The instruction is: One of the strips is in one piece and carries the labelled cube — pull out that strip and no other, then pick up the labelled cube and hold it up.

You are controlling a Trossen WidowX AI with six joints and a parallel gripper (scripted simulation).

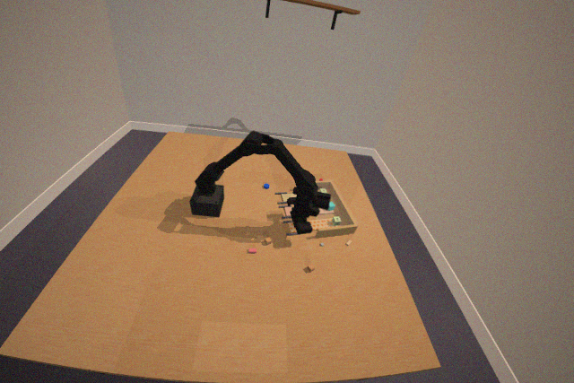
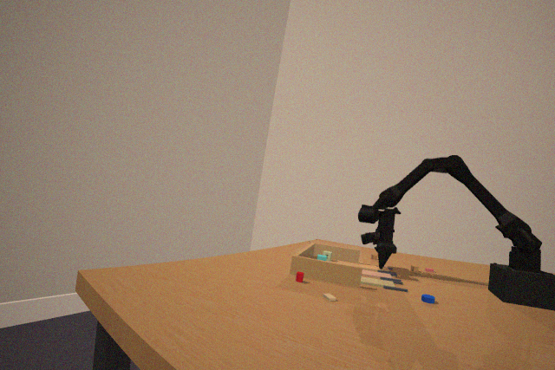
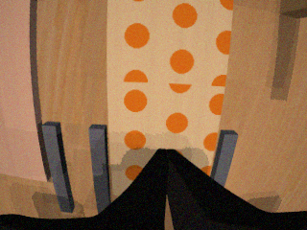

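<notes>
My gripper tip is 180 mm past the pink piece and 140 mm to the left of it. Round my gripper tip: blue disc (260 mm to the left, 140 mm behind); then red cylinder (350 mm to the left, 160 mm ahead, 10 mm above).
</notes>
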